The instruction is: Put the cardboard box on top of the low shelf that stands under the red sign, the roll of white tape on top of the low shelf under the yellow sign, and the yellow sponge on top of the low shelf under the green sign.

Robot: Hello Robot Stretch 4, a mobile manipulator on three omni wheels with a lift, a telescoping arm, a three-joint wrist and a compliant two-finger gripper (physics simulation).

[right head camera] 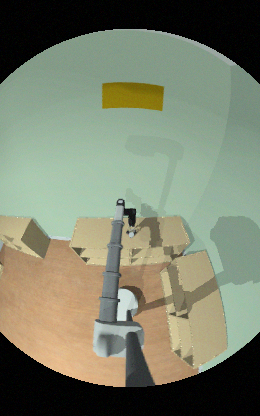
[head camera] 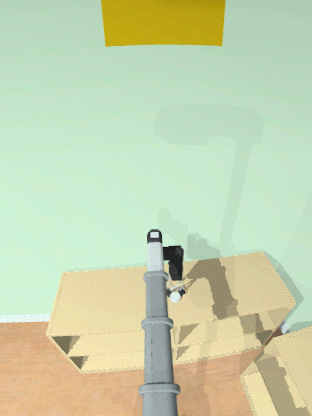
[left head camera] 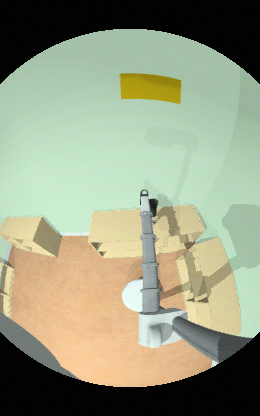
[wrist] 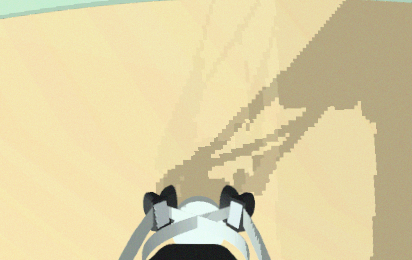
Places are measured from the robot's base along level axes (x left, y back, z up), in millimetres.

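Where they show: gripper, fingertip midpoint: (right head camera: 130, 233) (head camera: 174, 295) (wrist: 199, 200); robot's base at its link origin: (right head camera: 119, 303) (left head camera: 139, 294).
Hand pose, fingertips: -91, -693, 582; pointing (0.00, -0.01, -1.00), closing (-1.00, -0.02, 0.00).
Things, the pixels of their top centre, and the offset from my fingertips, as dx, dy, dz. Level surfaces: height alone.
- yellow sign at its top centre: (right head camera: 133, 82) (left head camera: 151, 74) +30, -250, +1242
- low shelf at its surface level: dz +0
- white tape at its top centre: (wrist: 198, 228) (head camera: 175, 295) (right head camera: 130, 233) +1, +21, +26
The yellow sign (head camera: 164, 22) (left head camera: 150, 88) (right head camera: 133, 96) hangs on the wall above a low shelf (head camera: 100, 300) (left head camera: 115, 225) (right head camera: 95, 232) (wrist: 75, 125). My gripper (head camera: 175, 291) (right head camera: 131, 232) (wrist: 199, 200) points down over the shelf top, around the middle of its length. It is shut on the roll of white tape (head camera: 175, 297) (right head camera: 131, 234) (wrist: 199, 207), which is partly hidden by the finger strips in the wrist view. The tape is low over the shelf top; whether it touches is unclear. The cardboard box, the sponge, the red sign and the green sign do not show.
A second low shelf (head camera: 295, 350) (left head camera: 220, 270) (right head camera: 200, 300) stands close on the right, near the first shelf's corner. Another shelf (left head camera: 30, 232) (right head camera: 17, 227) stands to the left, beyond a gap. The wall (head camera: 75, 175) is directly behind the shelf under the sign.
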